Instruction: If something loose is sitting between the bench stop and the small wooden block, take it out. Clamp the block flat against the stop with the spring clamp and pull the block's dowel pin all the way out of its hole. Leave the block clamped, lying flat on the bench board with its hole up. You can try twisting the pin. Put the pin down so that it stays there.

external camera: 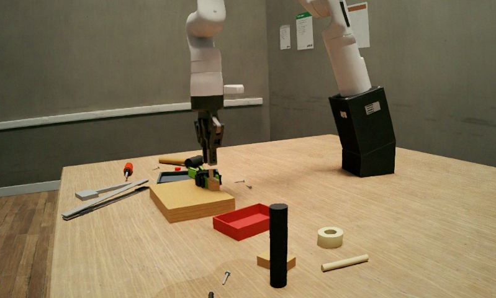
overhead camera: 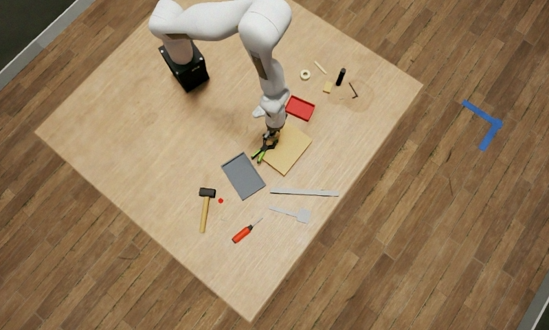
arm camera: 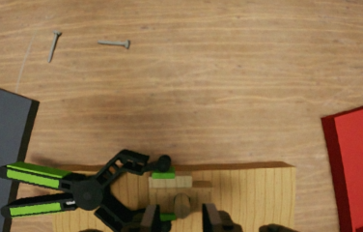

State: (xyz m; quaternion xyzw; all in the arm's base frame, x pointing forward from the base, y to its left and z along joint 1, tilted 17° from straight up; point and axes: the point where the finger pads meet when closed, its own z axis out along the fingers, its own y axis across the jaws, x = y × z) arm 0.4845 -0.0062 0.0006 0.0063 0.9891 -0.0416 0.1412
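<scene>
My gripper is now 50 mm above the dowel pin. The rest, counted from my hand: wooden block 70 mm below; then tan bench board 50 mm ahead, 10 mm to the right, 90 mm below; then red tray 180 mm to the left, 100 mm below.
</scene>
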